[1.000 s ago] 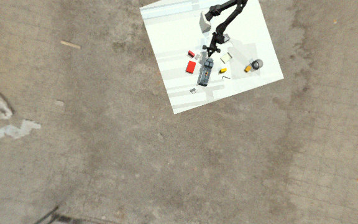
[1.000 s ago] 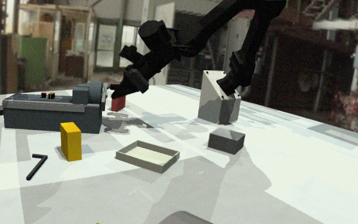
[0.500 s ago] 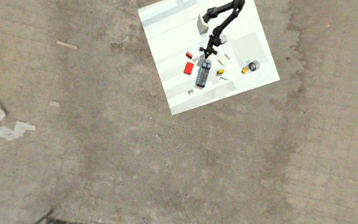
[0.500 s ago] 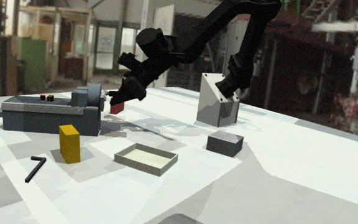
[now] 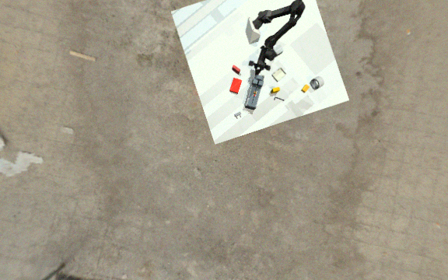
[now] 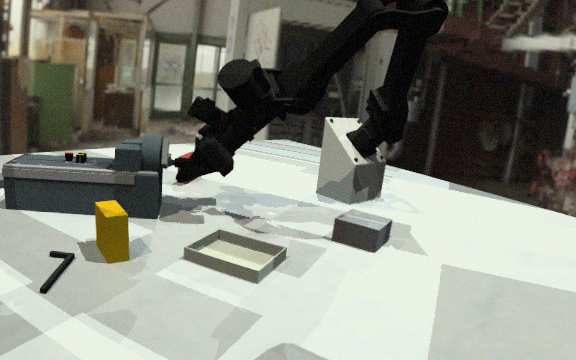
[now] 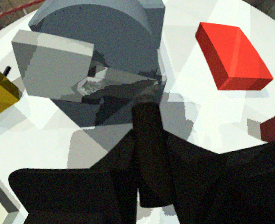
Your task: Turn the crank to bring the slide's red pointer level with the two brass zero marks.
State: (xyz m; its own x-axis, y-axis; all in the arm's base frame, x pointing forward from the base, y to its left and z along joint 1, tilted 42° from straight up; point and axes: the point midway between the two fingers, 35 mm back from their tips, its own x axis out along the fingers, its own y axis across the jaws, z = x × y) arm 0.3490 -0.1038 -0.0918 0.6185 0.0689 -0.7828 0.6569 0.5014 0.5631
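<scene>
My gripper tip is now 160 mm short of the red pointer, 100 mm to the left of it and 30 mm below it. Also, from my gripper tip: flat red block: 10 mm behind, 190 mm to the right, 30 mm below; dark crank handle: 10 mm behind, 10 mm to the left, 30 mm above; yellow block: 190 mm ahead, 100 mm to the left, 20 mm below.
</scene>
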